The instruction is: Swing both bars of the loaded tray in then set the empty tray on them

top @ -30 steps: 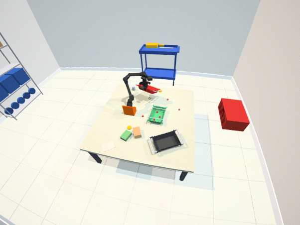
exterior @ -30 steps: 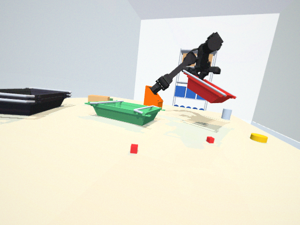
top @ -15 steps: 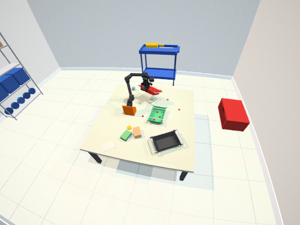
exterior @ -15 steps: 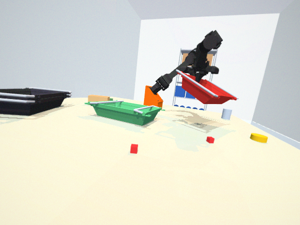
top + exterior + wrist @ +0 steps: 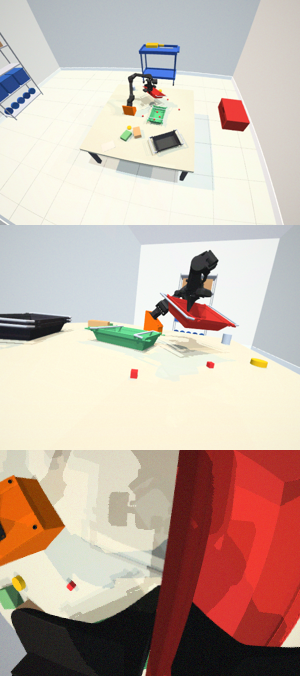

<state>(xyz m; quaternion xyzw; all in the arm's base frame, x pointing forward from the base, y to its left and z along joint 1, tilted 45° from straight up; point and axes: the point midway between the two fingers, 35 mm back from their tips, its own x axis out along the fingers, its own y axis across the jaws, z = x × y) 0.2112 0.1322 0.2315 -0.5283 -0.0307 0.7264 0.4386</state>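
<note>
My gripper tip is now 5 cm short of the red tray and 6 cm to the right of it. Round my gripper tip: peach block 55 cm to the right, 15 cm below; then green block 12 cm behind, 62 cm to the right, 16 cm below; then pale card 28 cm behind, 80 cm to the right, 18 cm below.
</note>
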